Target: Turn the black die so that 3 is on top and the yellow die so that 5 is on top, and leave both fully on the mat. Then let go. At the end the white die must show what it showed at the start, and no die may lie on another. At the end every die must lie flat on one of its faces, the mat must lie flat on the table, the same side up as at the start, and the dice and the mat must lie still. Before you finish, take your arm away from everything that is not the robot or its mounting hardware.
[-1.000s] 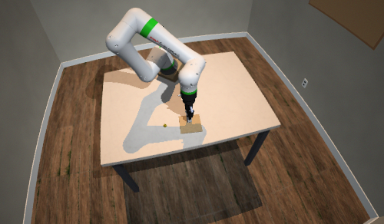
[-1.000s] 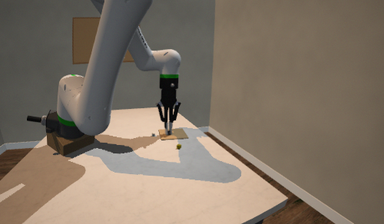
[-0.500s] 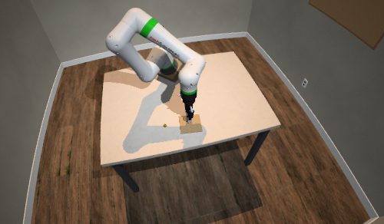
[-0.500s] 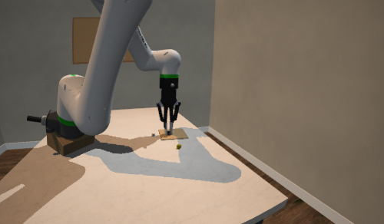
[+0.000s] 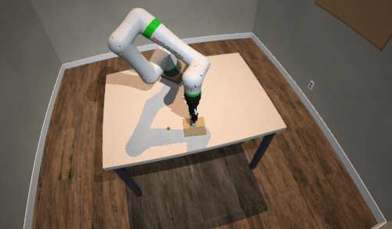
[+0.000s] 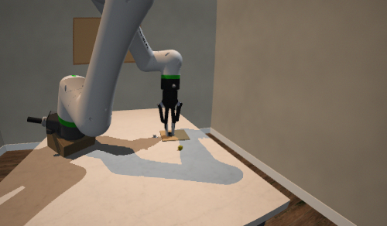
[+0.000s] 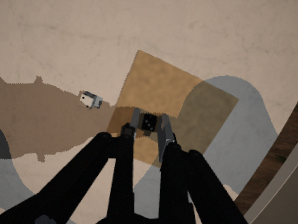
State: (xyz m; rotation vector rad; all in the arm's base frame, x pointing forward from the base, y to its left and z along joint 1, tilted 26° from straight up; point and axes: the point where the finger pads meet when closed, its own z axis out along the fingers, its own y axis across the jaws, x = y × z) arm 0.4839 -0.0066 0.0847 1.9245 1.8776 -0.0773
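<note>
The black die lies 30 mm below my hand. Also, from my hand: tan mat: 20 mm ahead, 40 mm below; then white die: 80 mm behind, 20 mm to the left, 30 mm below; then yellow die: 20 mm behind, 160 mm to the right, 30 mm below.
</note>
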